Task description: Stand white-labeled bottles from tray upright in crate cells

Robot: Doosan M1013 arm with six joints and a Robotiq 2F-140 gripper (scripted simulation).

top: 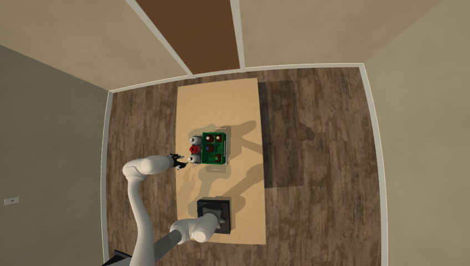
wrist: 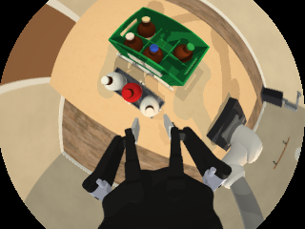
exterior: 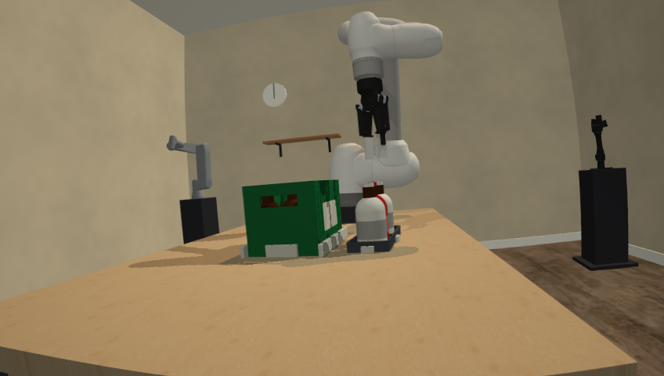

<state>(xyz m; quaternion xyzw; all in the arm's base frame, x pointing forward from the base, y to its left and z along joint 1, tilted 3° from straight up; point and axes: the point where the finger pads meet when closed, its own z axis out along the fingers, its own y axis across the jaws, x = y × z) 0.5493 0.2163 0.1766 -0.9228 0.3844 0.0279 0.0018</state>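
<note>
My gripper is now 17 cm above the red-labeled bottle and 9 cm short of it. Also, from my hand: white-labeled bottle (18 cm ahead, 17 cm below); then dark tray (25 cm below, 9 cm ahead); then green crate (21 cm to the right, 17 cm below, 12 cm ahead).
</note>
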